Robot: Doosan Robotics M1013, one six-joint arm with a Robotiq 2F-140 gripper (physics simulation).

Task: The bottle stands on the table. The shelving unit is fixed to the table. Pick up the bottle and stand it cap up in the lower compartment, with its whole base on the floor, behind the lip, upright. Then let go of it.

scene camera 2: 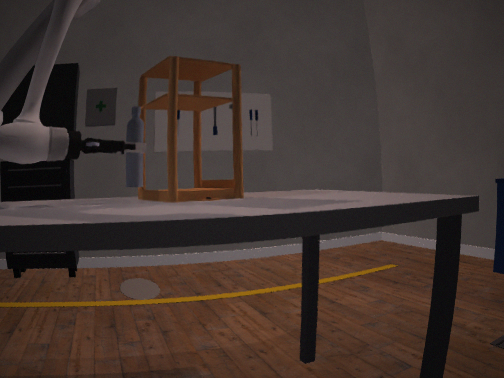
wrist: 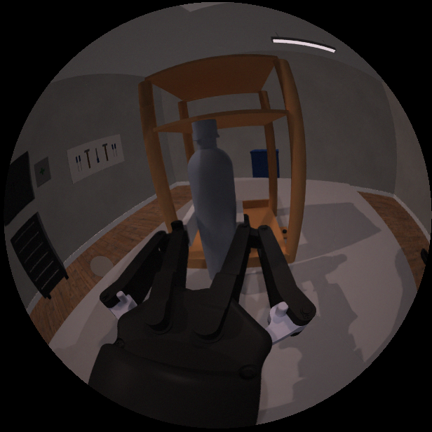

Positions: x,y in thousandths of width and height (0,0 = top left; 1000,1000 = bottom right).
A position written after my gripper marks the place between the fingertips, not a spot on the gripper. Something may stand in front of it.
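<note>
Scene camera 2: orange shelving unit (scene camera 2: 346,181), blue-grey bottle (scene camera 2: 267,427), my gripper (scene camera 2: 281,393). Wrist view: my gripper (wrist: 503,487), the unit (wrist: 550,170), the bottle (wrist: 490,416).
</note>
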